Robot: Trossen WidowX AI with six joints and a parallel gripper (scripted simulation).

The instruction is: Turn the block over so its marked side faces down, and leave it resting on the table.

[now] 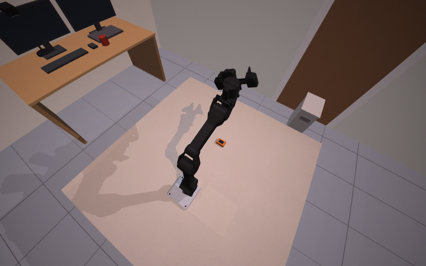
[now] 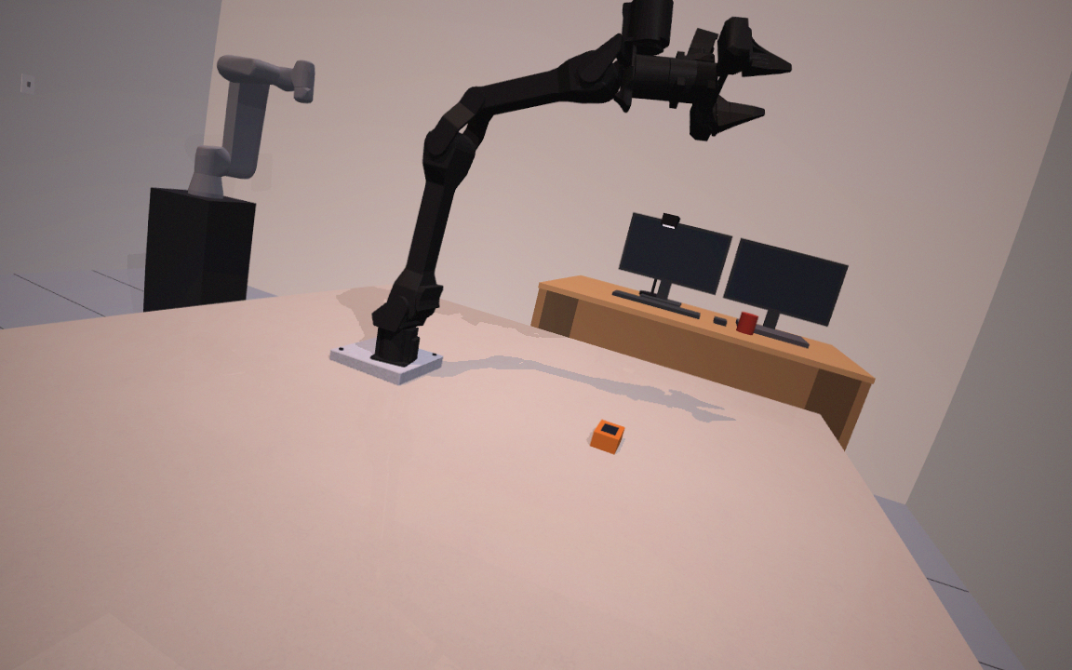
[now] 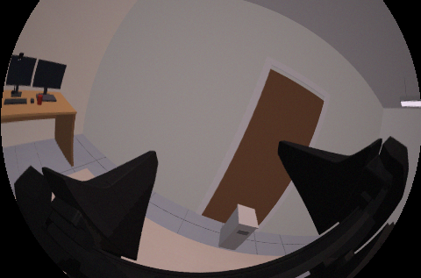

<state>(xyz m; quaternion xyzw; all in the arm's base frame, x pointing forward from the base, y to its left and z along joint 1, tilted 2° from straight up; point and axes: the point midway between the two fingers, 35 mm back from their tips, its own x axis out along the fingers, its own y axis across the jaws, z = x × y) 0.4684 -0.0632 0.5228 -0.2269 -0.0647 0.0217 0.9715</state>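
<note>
My gripper tip is 10 cm past the orange block, 1 cm to the left of it and 54 cm above it.
</note>
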